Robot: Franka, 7 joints.
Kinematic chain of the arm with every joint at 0, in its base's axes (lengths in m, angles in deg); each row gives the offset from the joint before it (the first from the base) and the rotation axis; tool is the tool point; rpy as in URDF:
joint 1: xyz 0 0 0.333 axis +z
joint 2: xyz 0 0 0 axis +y
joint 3: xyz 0 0 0.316 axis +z
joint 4: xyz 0.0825 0 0 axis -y
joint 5: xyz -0.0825 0 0.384 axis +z
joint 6: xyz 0 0 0 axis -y
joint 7: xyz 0.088 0 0 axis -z
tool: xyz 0 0 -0.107 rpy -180 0 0
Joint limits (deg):
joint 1: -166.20..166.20
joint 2: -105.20..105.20
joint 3: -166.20..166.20
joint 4: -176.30..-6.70
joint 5: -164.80..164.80
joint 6: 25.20..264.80
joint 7: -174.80..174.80
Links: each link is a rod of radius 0.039 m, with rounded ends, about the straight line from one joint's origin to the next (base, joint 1, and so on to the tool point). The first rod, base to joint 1, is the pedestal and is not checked.
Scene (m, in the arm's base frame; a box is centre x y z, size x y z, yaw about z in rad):
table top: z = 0
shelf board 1: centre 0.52 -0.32 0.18 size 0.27 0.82 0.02 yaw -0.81
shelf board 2: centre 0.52 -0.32 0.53 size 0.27 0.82 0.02 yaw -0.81
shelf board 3: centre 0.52 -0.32 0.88 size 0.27 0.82 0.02 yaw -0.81
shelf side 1: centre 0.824 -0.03 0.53 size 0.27 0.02 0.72 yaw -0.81
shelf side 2: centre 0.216 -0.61 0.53 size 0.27 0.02 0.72 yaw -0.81
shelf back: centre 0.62 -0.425 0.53 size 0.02 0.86 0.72 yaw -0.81
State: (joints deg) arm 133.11 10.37 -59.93 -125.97 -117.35 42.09 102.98
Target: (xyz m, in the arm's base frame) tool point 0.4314 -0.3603 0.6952
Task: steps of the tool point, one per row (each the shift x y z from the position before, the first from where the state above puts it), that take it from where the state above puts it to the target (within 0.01 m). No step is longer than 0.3 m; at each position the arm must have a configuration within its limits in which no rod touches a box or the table.
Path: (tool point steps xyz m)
1: 0.1596 -0.1223 0.0797
2: 0.1058 -0.1963 0.0579
3: 0.0201 -0.2389 0.0301
4: -0.0787 -0.2374 0.0007

